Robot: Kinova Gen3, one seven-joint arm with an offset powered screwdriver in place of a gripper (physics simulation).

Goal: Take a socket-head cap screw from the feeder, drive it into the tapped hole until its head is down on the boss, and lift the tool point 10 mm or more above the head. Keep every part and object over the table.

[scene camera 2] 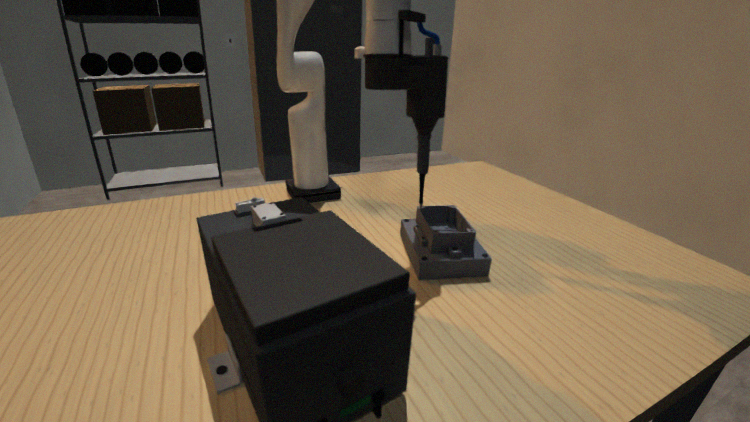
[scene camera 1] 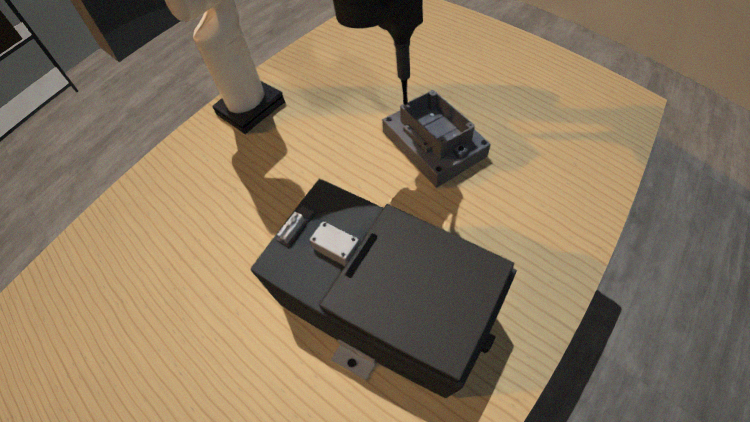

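My screwdriver [scene camera 1: 404, 100] [scene camera 2: 421, 201] points straight down, its thin bit ending at the back-left top corner of the grey open box-shaped housing [scene camera 1: 419, 130] [scene camera 2: 452, 245]. A tiny pale spot shows at the bit's end in scene camera 2; it is too small to tell whether it is a screw or the corner boss. The housing stands on a grey base block [scene camera 1: 438, 177] [scene camera 2: 453, 270]. The tapped hole under the bit is hidden. The black feeder [scene camera 1: 419, 293] [scene camera 2: 314, 267] carries a silver piece [scene camera 1: 291, 227] [scene camera 2: 249, 205] at its far end, away from the bit.
A white block [scene camera 1: 334, 241] [scene camera 2: 268, 213] sits on the feeder's lower top. A tab with a hole [scene camera 1: 340, 357] [scene camera 2: 215, 380] sticks out beside it. The arm's black base [scene camera 1: 246, 122] [scene camera 2: 313, 194] stands at the table edge. A shelf rack [scene camera 2: 91, 134] stands behind.
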